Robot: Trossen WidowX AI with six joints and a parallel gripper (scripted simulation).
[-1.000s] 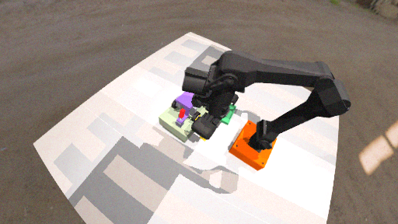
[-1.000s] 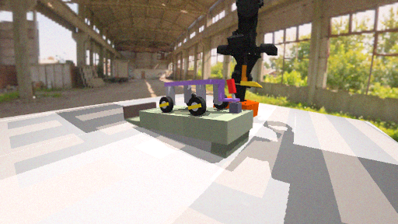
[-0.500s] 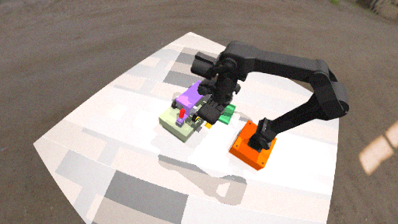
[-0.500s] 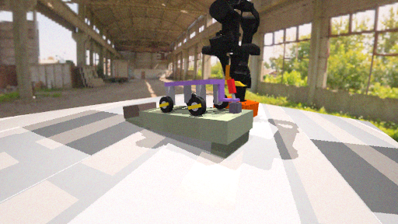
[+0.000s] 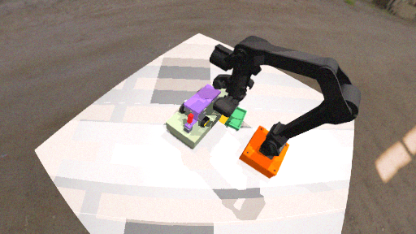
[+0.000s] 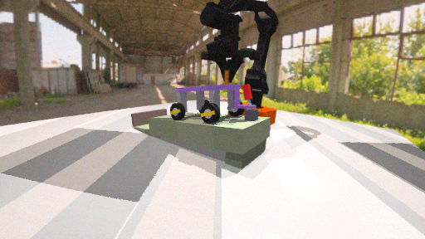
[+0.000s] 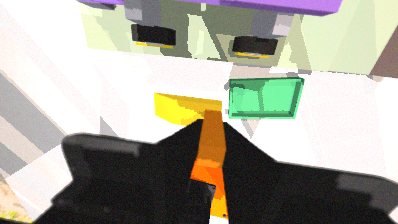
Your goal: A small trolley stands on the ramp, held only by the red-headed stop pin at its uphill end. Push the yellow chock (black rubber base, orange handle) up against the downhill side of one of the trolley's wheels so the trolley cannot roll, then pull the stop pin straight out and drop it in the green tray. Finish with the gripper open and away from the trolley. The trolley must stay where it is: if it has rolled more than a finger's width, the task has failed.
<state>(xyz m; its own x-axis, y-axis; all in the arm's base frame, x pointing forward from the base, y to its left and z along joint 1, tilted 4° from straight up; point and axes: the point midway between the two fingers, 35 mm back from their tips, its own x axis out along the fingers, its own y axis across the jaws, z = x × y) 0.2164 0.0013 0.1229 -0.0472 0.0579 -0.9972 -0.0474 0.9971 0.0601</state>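
Now: gripper tip 9 cm short of the red-headed stop pin, 13 cm to the right of it and 4 cm above it. Also, from my gripper tip: purple trolley (12 cm ahead, 2 cm to the left, 6 cm below); grey-green ramp (12 cm ahead, 2 cm to the left, 12 cm below); yellow chock (2 cm to the left, 1 cm below).
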